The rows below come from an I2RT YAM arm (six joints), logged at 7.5 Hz.
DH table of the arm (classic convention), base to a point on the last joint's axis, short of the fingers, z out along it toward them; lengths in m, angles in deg. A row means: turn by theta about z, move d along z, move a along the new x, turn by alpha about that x. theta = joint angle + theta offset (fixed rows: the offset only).
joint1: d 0.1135, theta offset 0, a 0.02, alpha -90
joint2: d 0, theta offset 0, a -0.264, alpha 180
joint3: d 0, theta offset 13.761, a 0.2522, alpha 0
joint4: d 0, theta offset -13.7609, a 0.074, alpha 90
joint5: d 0, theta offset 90, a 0, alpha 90
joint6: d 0.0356, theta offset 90, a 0, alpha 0
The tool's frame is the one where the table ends.
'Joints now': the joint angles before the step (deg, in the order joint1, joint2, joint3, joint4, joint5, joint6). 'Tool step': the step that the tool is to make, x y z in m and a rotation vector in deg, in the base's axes. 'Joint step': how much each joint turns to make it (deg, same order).
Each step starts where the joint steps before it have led.
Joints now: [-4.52 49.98 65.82 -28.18 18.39 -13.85]
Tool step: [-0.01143 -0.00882 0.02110 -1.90 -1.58 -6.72]
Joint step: [-2.46 0.16 4.60 -2.35 4.52 -0.92]
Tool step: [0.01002 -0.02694 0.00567 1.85 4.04 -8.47]
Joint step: [-8.08 5.17 5.15 -4.77 0.15 1.20]
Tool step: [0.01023 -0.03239 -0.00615 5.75 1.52 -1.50]
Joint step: [-9.61 4.45 1.98 -1.69 -9.19 2.41]
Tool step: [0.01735 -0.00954 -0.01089 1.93 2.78 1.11]
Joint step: [-0.65 3.58 0.23 0.03 -1.85 -0.09]
